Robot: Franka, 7 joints.
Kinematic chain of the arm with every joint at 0, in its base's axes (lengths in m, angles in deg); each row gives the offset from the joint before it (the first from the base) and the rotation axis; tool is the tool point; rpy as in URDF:
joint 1: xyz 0 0 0.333 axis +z
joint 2: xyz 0 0 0 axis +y
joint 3: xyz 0 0 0.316 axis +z
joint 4: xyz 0.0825 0 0 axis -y
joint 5: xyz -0.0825 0 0.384 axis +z
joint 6: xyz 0 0 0 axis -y
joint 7: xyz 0.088 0 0 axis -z
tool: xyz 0 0 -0.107 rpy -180 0 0
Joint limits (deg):
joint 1: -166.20..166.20
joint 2: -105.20..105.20
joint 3: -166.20..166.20
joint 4: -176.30..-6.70
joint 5: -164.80..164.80
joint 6: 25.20..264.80
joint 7: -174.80..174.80
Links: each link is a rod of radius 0.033 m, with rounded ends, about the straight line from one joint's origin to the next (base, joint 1, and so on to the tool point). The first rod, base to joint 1, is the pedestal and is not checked.
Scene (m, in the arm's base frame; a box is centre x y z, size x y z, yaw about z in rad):
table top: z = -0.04
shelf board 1: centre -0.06 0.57 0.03 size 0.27 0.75 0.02 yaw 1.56
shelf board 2: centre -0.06 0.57 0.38 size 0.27 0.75 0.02 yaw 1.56
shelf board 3: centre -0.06 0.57 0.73 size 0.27 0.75 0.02 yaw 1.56
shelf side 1: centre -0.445 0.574 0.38 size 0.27 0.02 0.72 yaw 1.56
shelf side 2: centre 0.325 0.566 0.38 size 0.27 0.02 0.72 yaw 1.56
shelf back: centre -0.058 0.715 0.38 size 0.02 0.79 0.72 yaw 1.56
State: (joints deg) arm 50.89 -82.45 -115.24 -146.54 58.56 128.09 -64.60
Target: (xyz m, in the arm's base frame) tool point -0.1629 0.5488 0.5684
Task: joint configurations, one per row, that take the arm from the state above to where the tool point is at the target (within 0.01 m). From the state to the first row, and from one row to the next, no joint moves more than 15 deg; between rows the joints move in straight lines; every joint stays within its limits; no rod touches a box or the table.
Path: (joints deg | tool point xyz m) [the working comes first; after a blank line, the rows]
Joints at the target: 135.59 -5.34 -31.18 -111.62 64.40 125.99 -64.60
Straight joint move there: touches shelf side 2.

1: 62.85 -75.04 -101.91 -145.67 61.03 125.71 -62.75 | 0.4050 -0.1432 0.2576
2: 74.81 -67.64 -88.58 -144.79 63.49 123.33 -60.91 | 0.4379 -0.0342 0.3507
3: 86.77 -60.23 -75.25 -143.92 65.96 120.95 -59.06 | 0.4183 0.1064 0.4342
4: 98.73 -52.83 -61.92 -143.04 68.42 118.57 -57.21 | 0.3327 0.2487 0.4990
5: 107.95 -40.96 -54.24 -135.19 67.42 120.42 -59.06 | 0.2783 0.3484 0.5417
6: 117.16 -29.09 -46.55 -127.33 66.41 122.28 -60.91 | 0.1740 0.4468 0.5731
7: 126.38 -17.22 -38.87 -119.48 65.41 124.13 -62.75 | 0.0222 0.5209 0.5838
8: 135.59 -5.34 -31.18 -111.62 64.40 125.99 -64.60 | -0.1629 0.5488 0.5684

